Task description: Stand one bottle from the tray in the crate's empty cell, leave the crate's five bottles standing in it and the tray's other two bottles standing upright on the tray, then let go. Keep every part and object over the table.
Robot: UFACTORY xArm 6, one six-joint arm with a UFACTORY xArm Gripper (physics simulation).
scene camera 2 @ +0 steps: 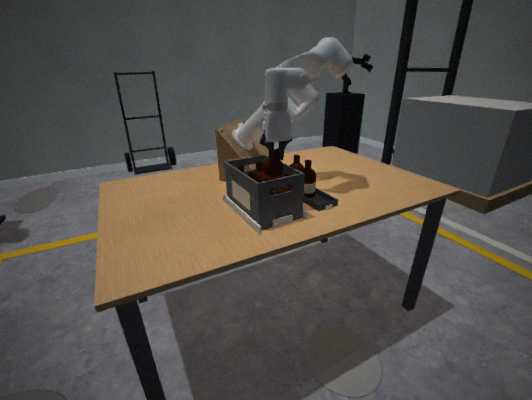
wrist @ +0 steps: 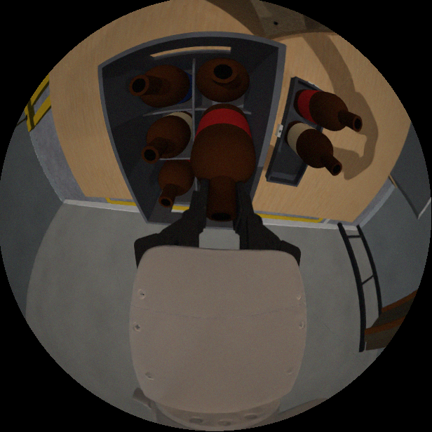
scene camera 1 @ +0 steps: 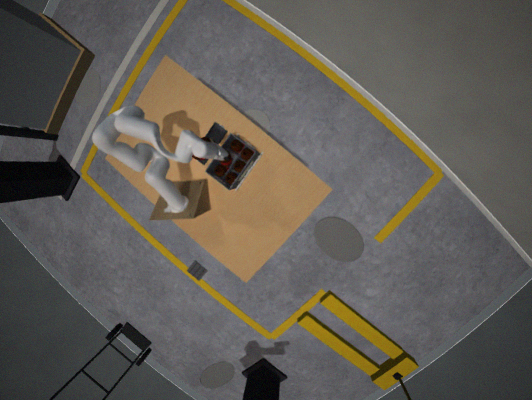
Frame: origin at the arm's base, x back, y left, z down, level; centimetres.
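Seen in the pictures: gripper, fingertip midpoint: (scene camera 2: 276, 160); arm's base at its link origin: (scene camera 2: 241, 140) (scene camera 1: 179, 204).
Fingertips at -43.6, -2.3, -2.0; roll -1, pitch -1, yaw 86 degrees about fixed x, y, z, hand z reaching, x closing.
Offsets run from my fingertips to a thing's top centre, as dx, dy, dz. "*": to the spot under its first point. Level surfaces: height alone.
My gripper (scene camera 1: 223, 155) (scene camera 2: 276, 156) (wrist: 220, 190) is shut on the neck of a red-labelled brown bottle {+2.3, -0.2, -3.7} (scene camera 2: 272, 166) (wrist: 222, 150). The bottle is upright and partly inside the grey crate {+2.0, -4.8, +2.6} (scene camera 2: 281, 207) (wrist: 272, 65), at the middle cell of the column nearer the tray. Its red label shows around the rim's height in scene camera 2; its base is hidden. Several brown bottles (wrist: 162, 85) (wrist: 222, 80) (wrist: 169, 136) (wrist: 176, 178) stand in other cells; the cell behind the held bottle is hidden. A red-labelled bottle (wrist: 330, 110) and a cream-labelled bottle {+5.7, +17.5, +4.2} (scene camera 2: 309, 180) (wrist: 315, 148) stand upright on the dark tray {* -2.9, +19.9, +19.6} (scene camera 2: 322, 201) (wrist: 287, 167).
The crate sits on the wooden table {dz +20.1} (scene camera 1: 270, 220) (scene camera 2: 165, 235), with pale strips {* -2.3, -14.8, +18.5} (scene camera 2: 242, 215) along its base. The tray lies close beside the crate. The arm's wedge-shaped wooden mount (scene camera 1: 200, 200) (scene camera 2: 225, 150) stands at the table's edge. A large grey box (scene camera 2: 450, 145) stands beyond another side.
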